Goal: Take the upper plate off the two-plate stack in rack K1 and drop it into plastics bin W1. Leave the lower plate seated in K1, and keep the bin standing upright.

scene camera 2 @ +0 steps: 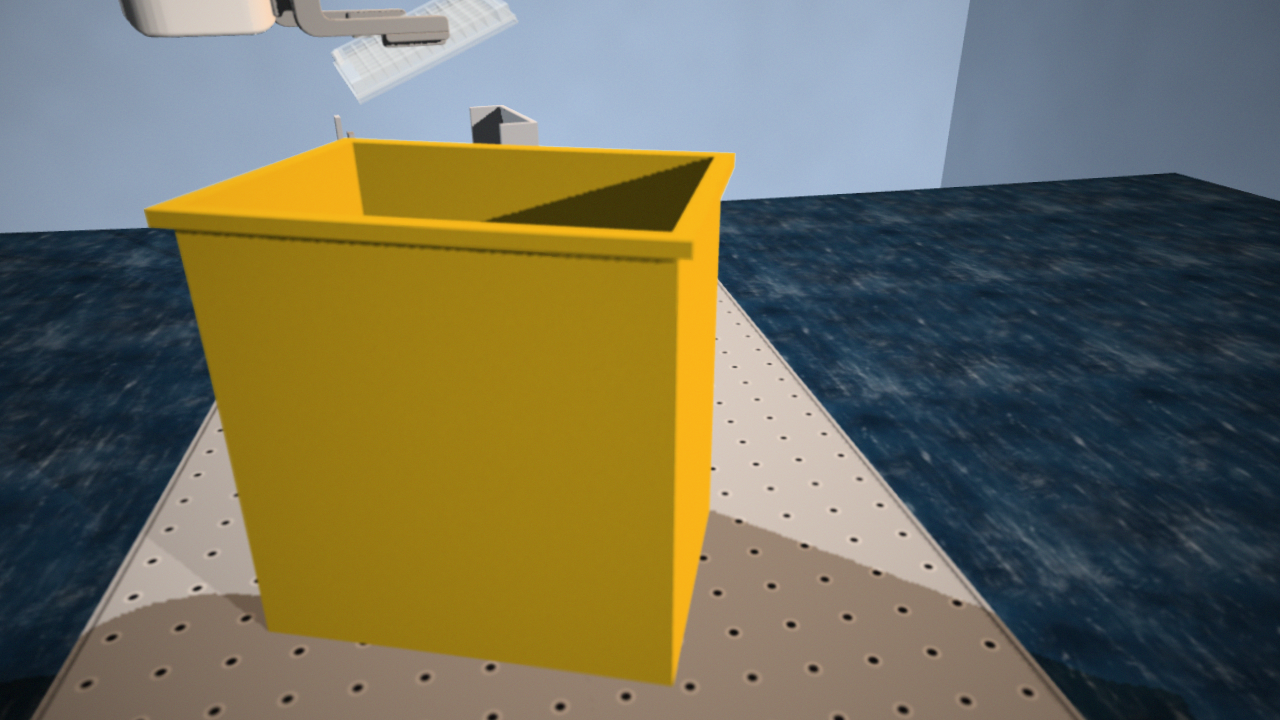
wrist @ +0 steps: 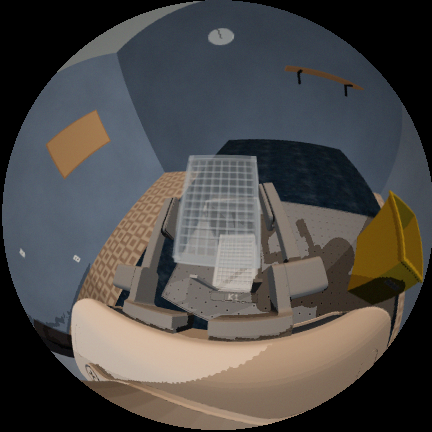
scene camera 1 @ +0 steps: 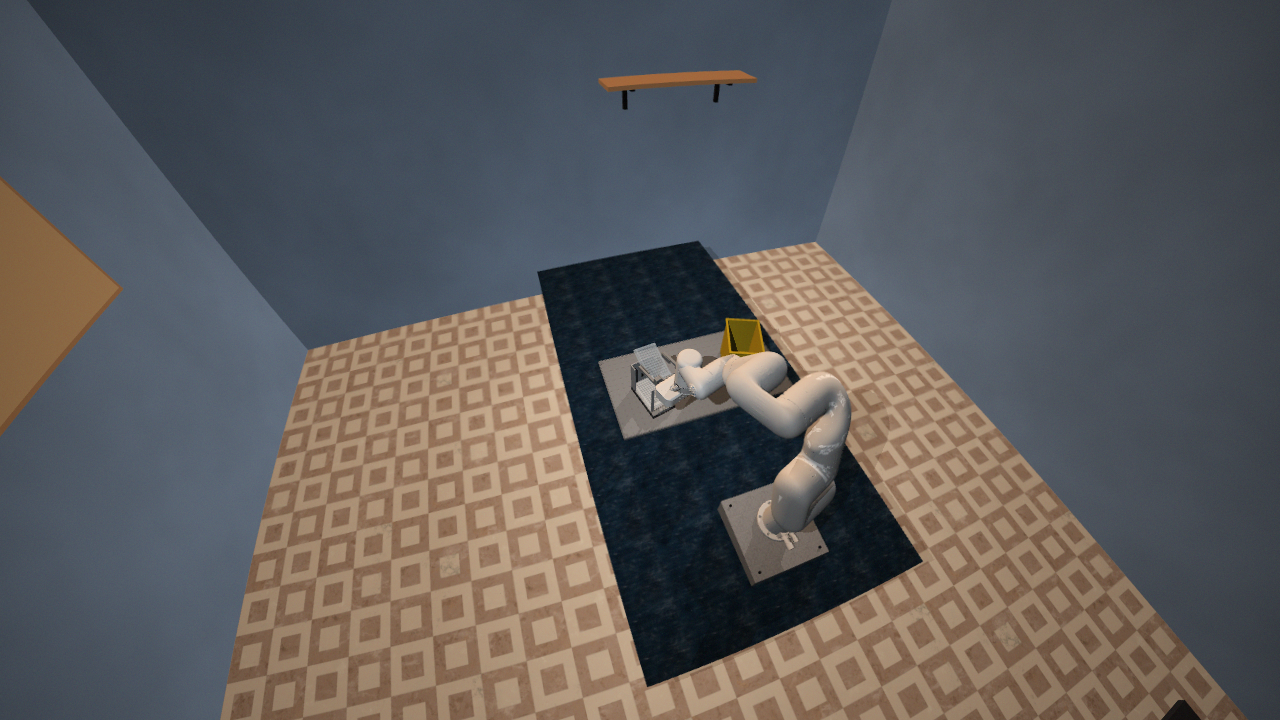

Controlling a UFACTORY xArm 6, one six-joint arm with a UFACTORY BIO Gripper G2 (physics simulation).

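The upper plate (scene camera 1: 653, 360) (scene camera 2: 358, 71) (wrist: 220, 175) is clear, with a grid of wells. It is held tilted above rack K1 (scene camera 2: 518, 133) (wrist: 233, 297). My gripper (scene camera 2: 414, 23) (wrist: 219, 211) is shut on it, with one finger at each long side. The lower plate (wrist: 235, 265) sits in the rack beneath, partly seen past the held plate. Bin W1 (scene camera 1: 750, 334) (scene camera 2: 438, 429) (wrist: 377, 250) is yellow, open-topped and upright, to the right of the rack in the wrist view. In scene camera 1 the arm hides part of the bin's near side.
Rack and bin stand on a perforated grey board (scene camera 1: 615, 385) (scene camera 2: 778, 413), which lies on a dark blue mat (scene camera 1: 644, 295) (scene camera 2: 984, 358). The arm's base plate (scene camera 1: 747, 546) is at the mat's near end. A wooden shelf (scene camera 1: 677, 80) (wrist: 325, 76) is high on the wall.
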